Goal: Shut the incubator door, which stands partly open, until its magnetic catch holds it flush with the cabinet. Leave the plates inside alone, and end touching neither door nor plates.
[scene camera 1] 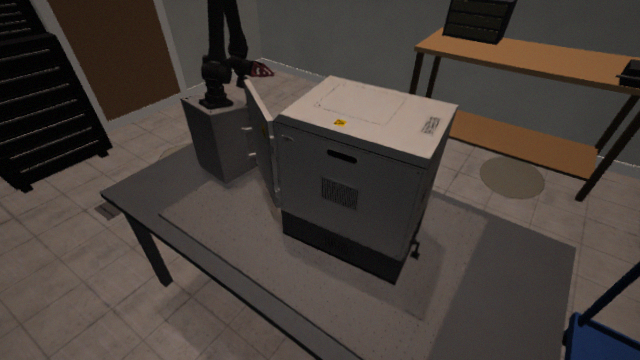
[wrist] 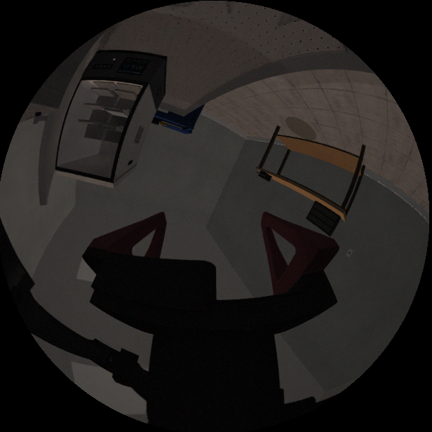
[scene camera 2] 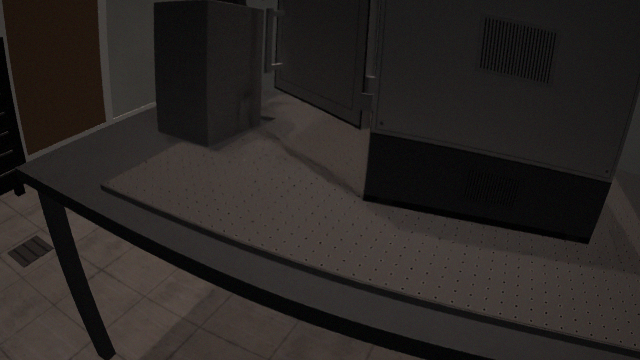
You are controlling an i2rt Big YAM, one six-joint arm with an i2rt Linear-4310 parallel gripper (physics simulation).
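Pixels of known places: gripper, fingertip midpoint: point(scene camera 1: 271, 74); arm's base, origin of the base link: point(scene camera 1: 216, 104) point(scene camera 2: 210, 3).
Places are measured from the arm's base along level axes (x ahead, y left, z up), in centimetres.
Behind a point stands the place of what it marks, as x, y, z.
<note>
The incubator point(scene camera 1: 307, 170) @(63.7, -5.6, 3.1) point(scene camera 2: 430, 65) @(60.9, -6.4, -7.3) point(wrist: 136, 150) stands on the perforated board. Its door point(scene camera 1: 260, 120) @(41.8, -6.4, 12.3) point(scene camera 2: 320, 55) @(38.3, -4.9, -9.6) is wide open on the side toward the scene cameras; in the wrist view the door point(wrist: 47, 165) shows as a narrow pale band left of the cabinet. The handle point(scene camera 2: 270, 45) @(23.4, -2.3, -9.4) is on the door's outer face. Grey plates point(wrist: 102, 132) sit on shelves inside. My gripper point(scene camera 1: 265, 70) @(-1.4, 31.7, 3.9) point(wrist: 213, 217), with dark red fingers, is open and empty. It is raised beyond the door's top free corner, with no contact visible. The gripper does not show in scene camera 2.
The arm stands on a grey pedestal point(scene camera 1: 217, 140) @(8.9, -7.4, -11.0) point(scene camera 2: 207, 75) @(8.9, -8.1, -17.1) close to the door's free edge. The board point(scene camera 1: 215, 215) @(24.6, -23.1, -34.2) point(scene camera 2: 240, 200) @(34.9, -23.4, -34.3) lies on the grey table point(scene camera 1: 510, 290) @(126.0, 32.2, -35.7). A wooden bench point(scene camera 1: 520, 57) stands behind, and a blue cart point(scene camera 1: 600, 340) point(wrist: 182, 120) by the table's end.
</note>
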